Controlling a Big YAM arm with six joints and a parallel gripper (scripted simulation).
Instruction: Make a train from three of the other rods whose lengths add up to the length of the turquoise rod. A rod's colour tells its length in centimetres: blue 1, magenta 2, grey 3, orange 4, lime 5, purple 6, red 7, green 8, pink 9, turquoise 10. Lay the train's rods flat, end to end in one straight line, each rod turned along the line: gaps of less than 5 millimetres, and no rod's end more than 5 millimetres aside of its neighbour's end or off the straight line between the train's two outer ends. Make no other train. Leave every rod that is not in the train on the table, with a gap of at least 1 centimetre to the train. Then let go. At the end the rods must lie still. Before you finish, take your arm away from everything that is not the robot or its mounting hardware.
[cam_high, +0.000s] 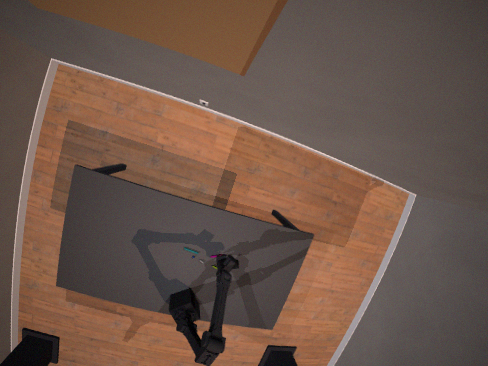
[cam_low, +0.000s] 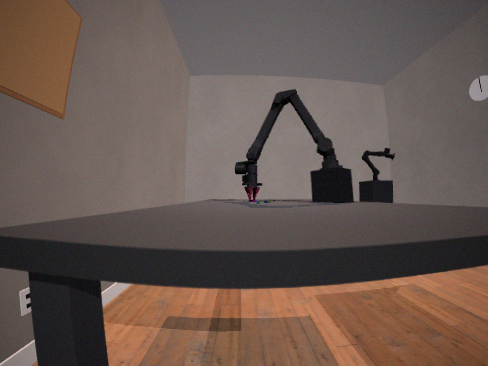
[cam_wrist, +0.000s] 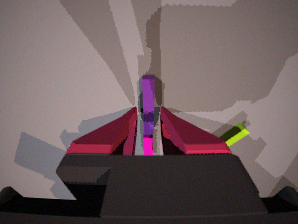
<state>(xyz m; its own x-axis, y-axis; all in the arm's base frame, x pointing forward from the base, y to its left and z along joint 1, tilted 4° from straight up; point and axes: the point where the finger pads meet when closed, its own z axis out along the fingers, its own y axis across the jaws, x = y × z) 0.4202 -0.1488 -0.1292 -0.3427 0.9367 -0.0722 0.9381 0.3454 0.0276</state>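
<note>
Now: the purple rod 1 cm below my hand. Also, from my hand: blue rod: 6 cm behind, 18 cm to the left, 1 cm below; then lime rod: 10 cm behind, 1 cm to the left, 1 cm below; then grey rod: 8 cm behind, 12 cm to the left, 1 cm below.
</note>
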